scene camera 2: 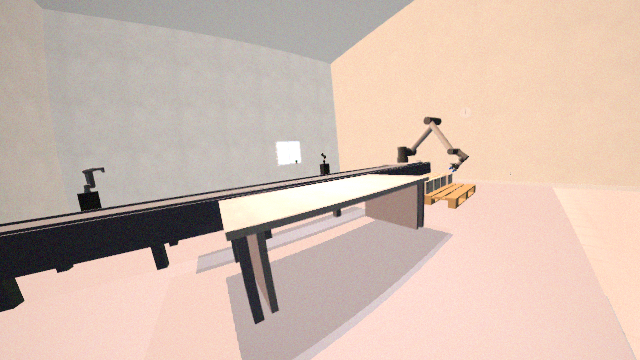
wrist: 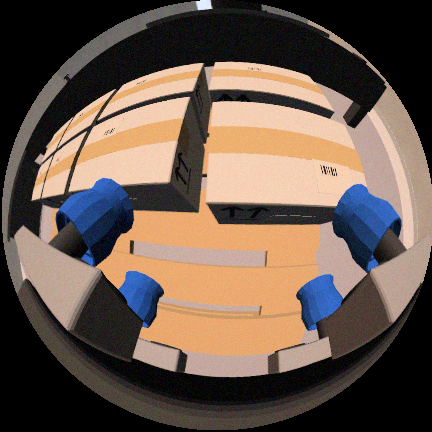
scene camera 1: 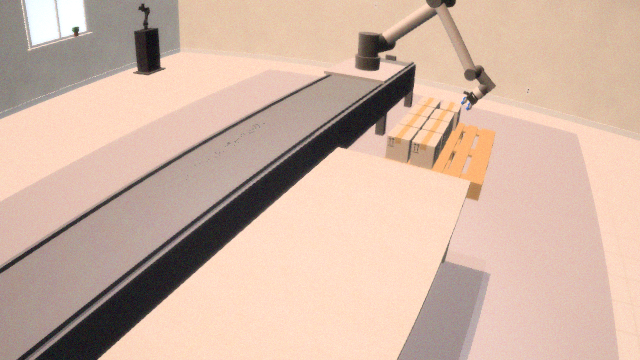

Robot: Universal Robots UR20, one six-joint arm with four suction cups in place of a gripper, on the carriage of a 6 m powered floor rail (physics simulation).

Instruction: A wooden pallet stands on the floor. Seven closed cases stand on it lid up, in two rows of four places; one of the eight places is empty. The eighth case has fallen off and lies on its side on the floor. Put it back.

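Observation:
Closed cases stand lid up in two rows on the wooden pallet. At the far end of the row beside the bare slats, a case stands upright, lid up, with a narrow gap to its neighbour and to the case behind it. My gripper is open; its four blue cups hold nothing and hang tilted, above and apart from this end case. No case lying on the floor shows in these views.
The rail runs behind the cases. A long table stands at the near end of the pallet. A dark pedestal with a small arm stands far off across the rail.

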